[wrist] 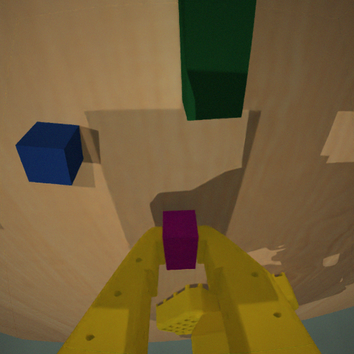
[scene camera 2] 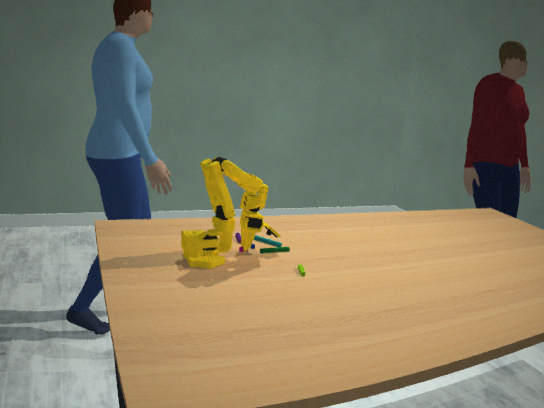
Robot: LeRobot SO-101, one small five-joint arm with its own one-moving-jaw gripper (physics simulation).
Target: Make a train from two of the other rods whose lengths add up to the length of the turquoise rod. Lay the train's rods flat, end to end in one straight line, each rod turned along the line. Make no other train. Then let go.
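Places are measured from the arm's base along level axes (x left, y back, z up), in metres.
Pixels of known places: hand at its tool point: (scene camera 2: 243, 248); arm's base at its link origin: (scene camera 2: 210, 259).
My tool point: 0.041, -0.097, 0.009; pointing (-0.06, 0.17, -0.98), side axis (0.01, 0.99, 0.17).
Observation:
For each thing: its top centre in the pictures, then the offset to it from my tool point, as dx, dy, dz. Level surfaces: height alone.
- short magenta rod at its top centre: (scene camera 2: 243, 247) -0.005, +0.002, +0.005
- dark green rod at its top centre: (scene camera 2: 274, 248) -0.011, -0.081, +0.001
- turquoise rod at its top centre: (scene camera 2: 265, 238) +0.063, -0.083, +0.001
- small blue rod at its top centre: (scene camera 2: 252, 244) +0.023, -0.033, +0.001
- purple rod at its top centre: (scene camera 2: 239, 236) +0.093, -0.018, +0.001
- light green rod at its top centre: (scene camera 2: 301, 268) -0.151, -0.093, +0.001
- wooden table at its surface level: dz -0.009
My gripper (scene camera 2: 245, 249) (wrist: 180, 240) is shut on a short magenta rod (wrist: 180, 242) (scene camera 2: 241, 249), with a jaw on each side of it. The dark green rod (scene camera 2: 274, 250) (wrist: 217, 60) lies flat ahead of the magenta rod, roughly in line with it, with a gap between them. A turquoise rod (scene camera 2: 268, 241) lies flat behind the green one in the scene view. A small blue rod (scene camera 2: 253, 246) (wrist: 50, 154) stands apart, left of the green rod's end in the wrist view. The magenta rod's height above the table is hard to tell.
A purple rod (scene camera 2: 238, 238) lies behind the gripper in the scene view. A light green rod (scene camera 2: 301, 270) lies nearer the camera, to the right, on the wooden table (scene camera 2: 350, 320). The arm's base (scene camera 2: 202, 255) stands left of the rods. Two people stand behind the table.

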